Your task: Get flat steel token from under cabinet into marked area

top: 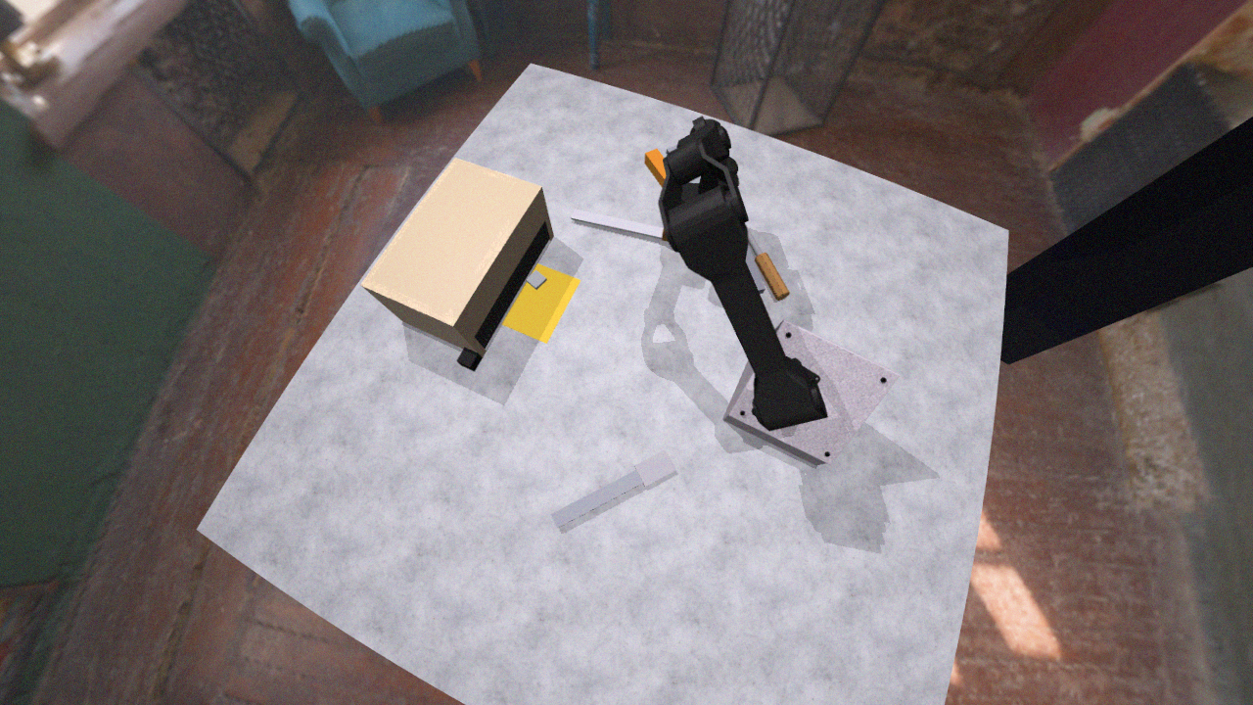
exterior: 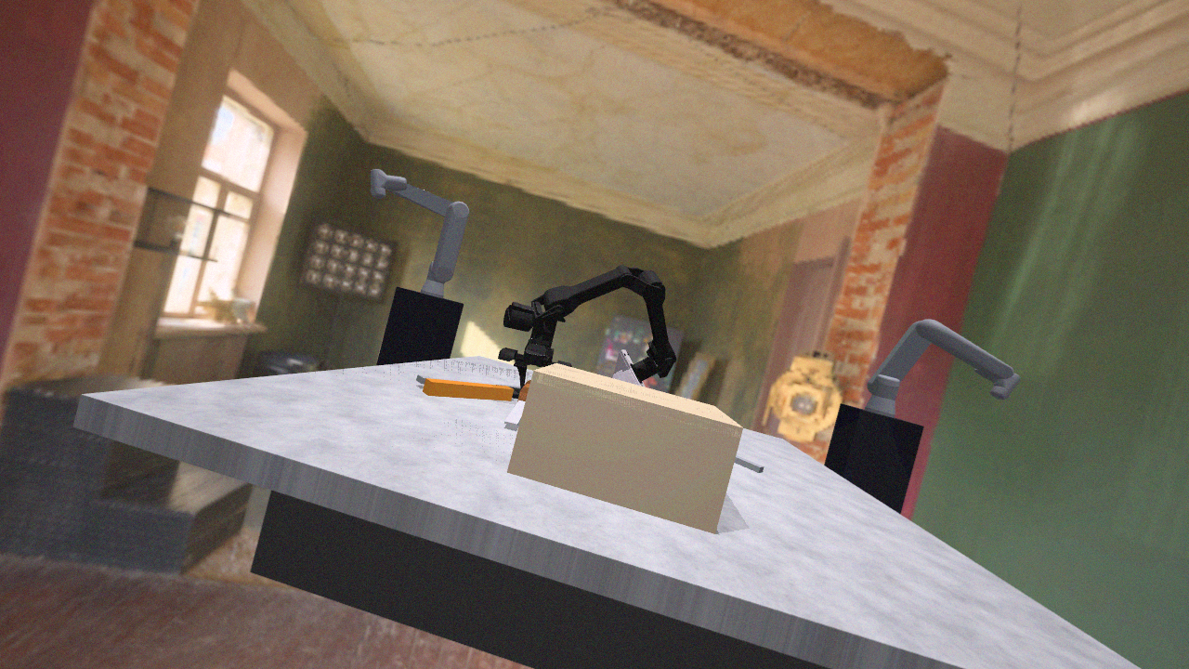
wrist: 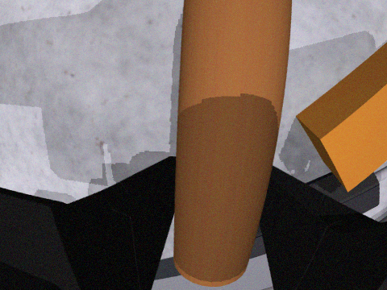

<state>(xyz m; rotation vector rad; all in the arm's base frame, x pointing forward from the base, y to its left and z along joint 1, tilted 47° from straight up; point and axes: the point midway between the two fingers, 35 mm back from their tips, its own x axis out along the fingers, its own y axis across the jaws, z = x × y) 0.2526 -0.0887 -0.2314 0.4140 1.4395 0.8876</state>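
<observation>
The black-handled tool is 80 mm to the right of my gripper tip, 10 mm below it and 10 mm ahead of it. The rest, counted from my gripper tip: flat grey token (250 mm to the left, 240 mm ahead, 20 mm below); then grey bar (90 mm behind, 20 mm to the right, 20 mm below); then orange bar (110 mm ahead, 100 mm to the right, 10 mm below).
</observation>
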